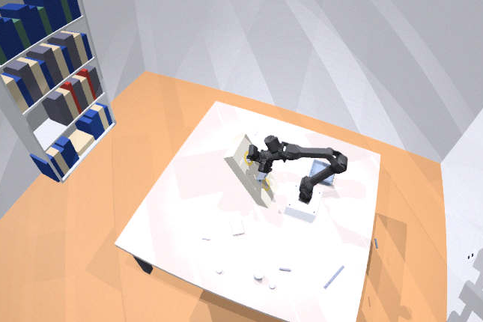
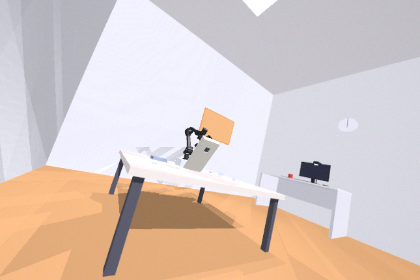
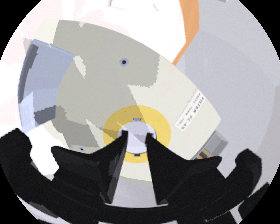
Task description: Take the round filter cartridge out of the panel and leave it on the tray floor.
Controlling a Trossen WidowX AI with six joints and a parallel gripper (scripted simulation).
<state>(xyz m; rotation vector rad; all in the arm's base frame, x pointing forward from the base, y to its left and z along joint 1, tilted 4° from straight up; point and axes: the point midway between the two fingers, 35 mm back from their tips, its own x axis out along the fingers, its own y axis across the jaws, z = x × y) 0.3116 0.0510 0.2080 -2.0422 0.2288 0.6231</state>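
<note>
Now: the round filter cartridge 1 cm below my gripper tip and 1 cm ahead of it. From my gripper tip the other things lie so: blue-grey tray: 37 cm behind, 34 cm to the right, 24 cm below; service panel: 8 cm below, 4 cm behind.
</note>
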